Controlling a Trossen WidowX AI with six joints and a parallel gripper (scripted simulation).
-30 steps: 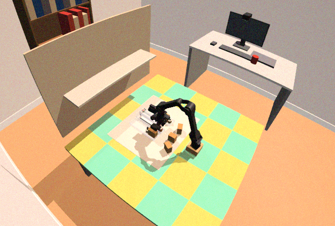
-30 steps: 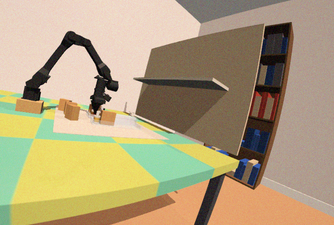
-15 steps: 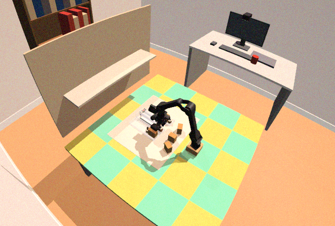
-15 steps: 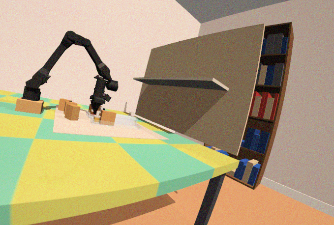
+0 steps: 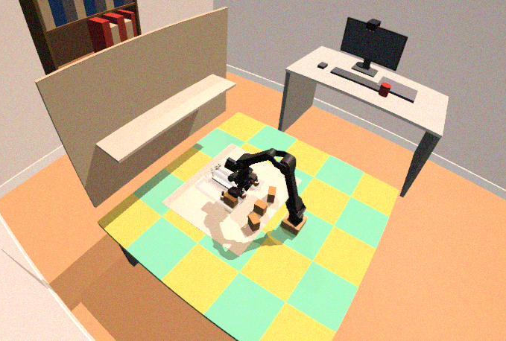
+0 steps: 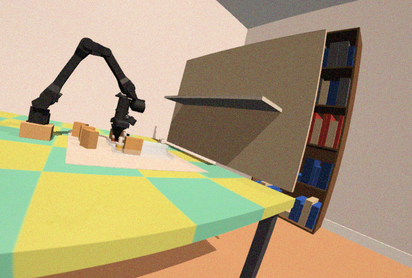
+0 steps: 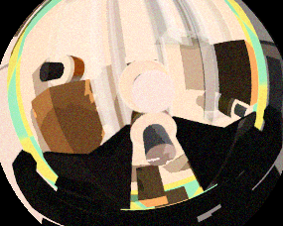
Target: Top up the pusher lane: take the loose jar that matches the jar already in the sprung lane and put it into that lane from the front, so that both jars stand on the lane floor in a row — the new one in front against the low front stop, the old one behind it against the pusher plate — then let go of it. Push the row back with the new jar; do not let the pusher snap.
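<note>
The cream mat is 70 mm ahead of my gripper tip and 30 mm below it. From my gripper tip the other things lie so: clear lane rack: 150 mm ahead, 10 mm to the right, 10 mm below; then shelf: 500 mm ahead, 340 mm above, 80 mm to the left.
</note>
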